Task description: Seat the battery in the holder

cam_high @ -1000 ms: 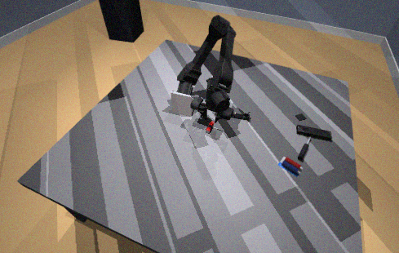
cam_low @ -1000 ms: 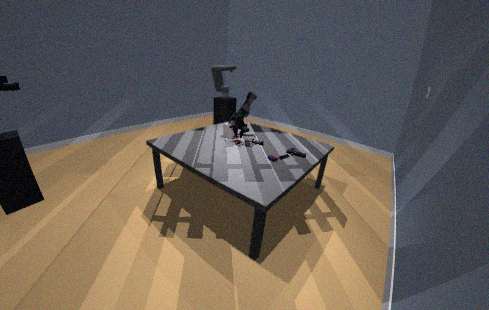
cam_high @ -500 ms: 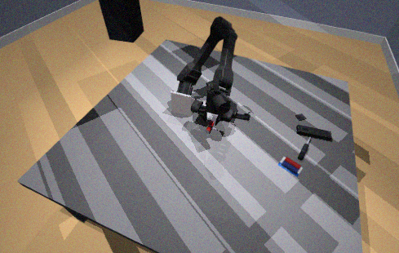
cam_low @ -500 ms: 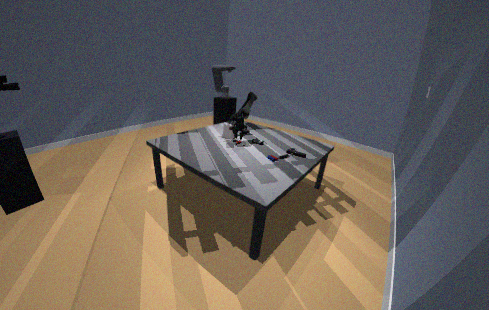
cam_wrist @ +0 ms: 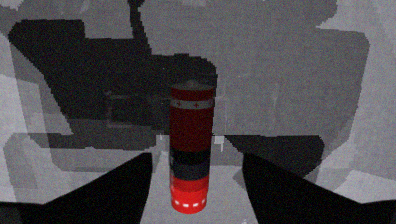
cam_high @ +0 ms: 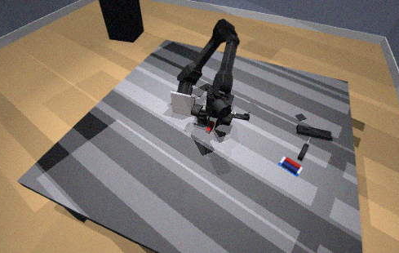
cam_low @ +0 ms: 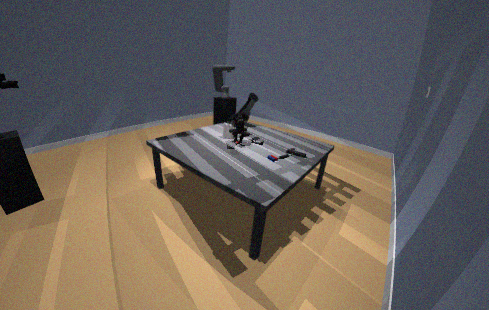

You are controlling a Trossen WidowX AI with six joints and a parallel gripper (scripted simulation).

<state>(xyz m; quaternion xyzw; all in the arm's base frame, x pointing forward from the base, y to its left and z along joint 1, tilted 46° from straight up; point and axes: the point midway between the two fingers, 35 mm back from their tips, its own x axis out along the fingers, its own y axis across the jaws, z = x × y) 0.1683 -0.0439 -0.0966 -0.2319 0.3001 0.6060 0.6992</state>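
The battery lies 10 mm below my gripper tip. From my gripper tip the other things lie so: small dark square (450 mm ahead, 200 mm to the left, 20 mm below); then long black block (500 mm ahead, 100 mm to the left); then black-handled tool (450 mm ahead, 10 mm below).
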